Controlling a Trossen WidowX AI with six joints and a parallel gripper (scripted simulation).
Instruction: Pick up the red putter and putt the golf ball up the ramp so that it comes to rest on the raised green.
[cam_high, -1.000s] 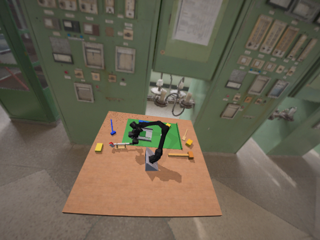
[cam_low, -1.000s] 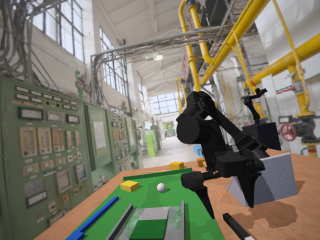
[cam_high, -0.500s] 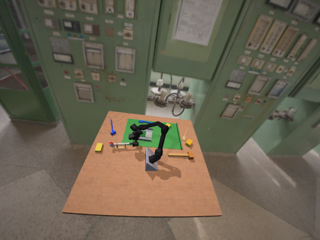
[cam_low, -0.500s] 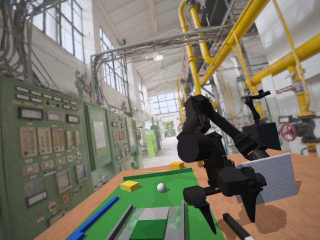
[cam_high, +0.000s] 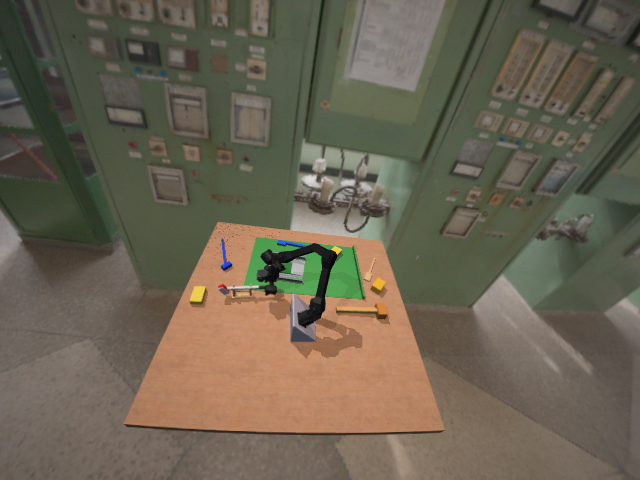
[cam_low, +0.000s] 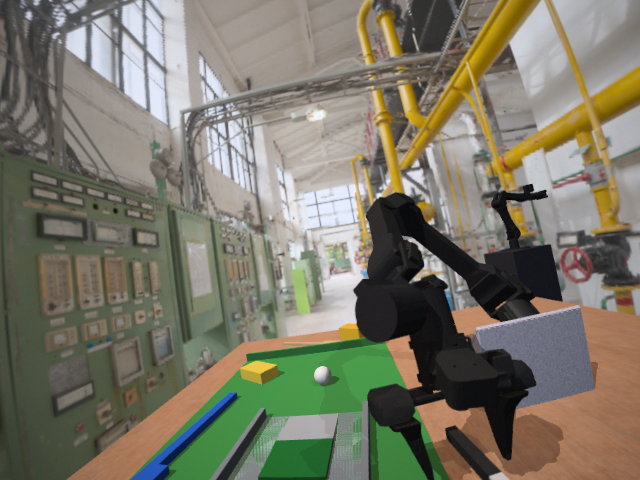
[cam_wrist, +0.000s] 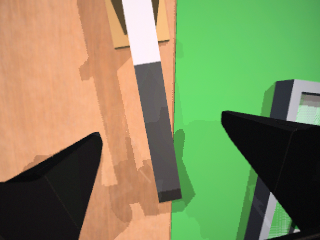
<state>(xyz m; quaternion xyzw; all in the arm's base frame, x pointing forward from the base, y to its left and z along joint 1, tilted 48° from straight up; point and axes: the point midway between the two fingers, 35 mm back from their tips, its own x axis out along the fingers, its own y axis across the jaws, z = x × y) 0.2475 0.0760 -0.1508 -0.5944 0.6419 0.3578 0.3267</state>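
Right now the red putter is 10 mm behind my gripper tip, 110 mm to the left of it and 20 mm above it. Round my gripper tip: wooden stand (10 mm behind, 130 mm to the left, 10 mm below); then green mat (220 mm ahead, 260 mm to the right, 40 mm below); then white golf ball (150 mm ahead, 370 mm to the right, 20 mm below).
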